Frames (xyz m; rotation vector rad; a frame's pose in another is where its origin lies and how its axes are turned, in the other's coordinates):
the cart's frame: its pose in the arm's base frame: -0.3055 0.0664 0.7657 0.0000 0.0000 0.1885
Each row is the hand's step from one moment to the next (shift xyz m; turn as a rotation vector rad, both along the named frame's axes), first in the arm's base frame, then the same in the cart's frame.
Working: the arm's base frame: its pose in the cart's frame: 0.2876 -0.1225 -0.7657 0.0000 0.0000 -0.1885

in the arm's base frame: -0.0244 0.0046 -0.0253 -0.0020 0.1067 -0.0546
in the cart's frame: -0.0231 0.0091 -0.0253 0.0180 0.1052 -0.0546
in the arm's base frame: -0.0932 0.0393 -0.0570 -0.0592 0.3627 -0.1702
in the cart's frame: -0.0842 0.0561 -0.0570 0.0098 0.3674 -0.1702
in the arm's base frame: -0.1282 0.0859 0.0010 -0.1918 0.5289 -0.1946
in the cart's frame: -0.1098 0.1084 0.0010 -0.0893 0.5555 -0.1946
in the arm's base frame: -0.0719 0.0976 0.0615 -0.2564 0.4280 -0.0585
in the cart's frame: -0.0523 0.1093 0.0615 -0.1717 0.4685 -0.0585
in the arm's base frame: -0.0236 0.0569 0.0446 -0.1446 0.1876 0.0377
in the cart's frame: -0.0125 0.0603 0.0446 -0.1069 0.2114 0.0377
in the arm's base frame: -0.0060 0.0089 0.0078 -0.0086 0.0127 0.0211
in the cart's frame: -0.0042 0.0099 0.0078 -0.0061 0.0141 0.0211
